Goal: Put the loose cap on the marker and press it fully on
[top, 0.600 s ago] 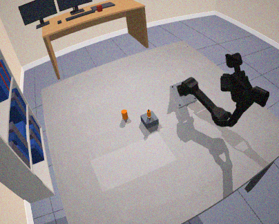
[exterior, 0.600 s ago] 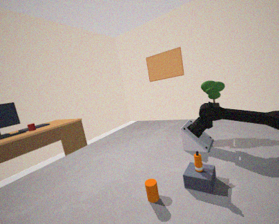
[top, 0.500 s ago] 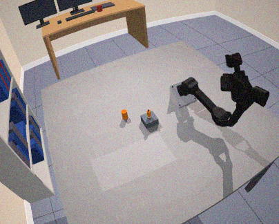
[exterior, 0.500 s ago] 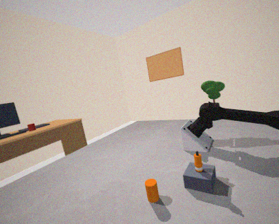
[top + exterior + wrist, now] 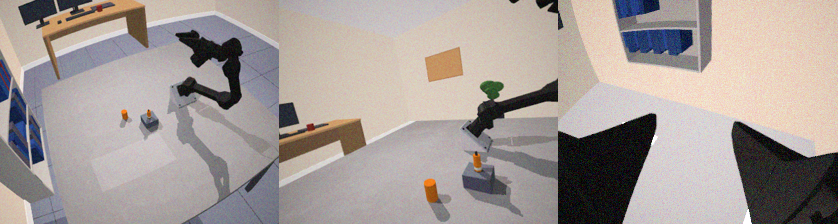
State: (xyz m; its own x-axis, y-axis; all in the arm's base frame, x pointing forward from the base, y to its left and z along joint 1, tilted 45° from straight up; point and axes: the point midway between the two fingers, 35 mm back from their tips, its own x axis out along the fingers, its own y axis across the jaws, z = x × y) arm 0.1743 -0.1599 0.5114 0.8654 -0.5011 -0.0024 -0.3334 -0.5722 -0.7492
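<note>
Right now my gripper tip is 180 mm short of the orange cap, 250 mm to the left of it and 540 mm above it.
</note>
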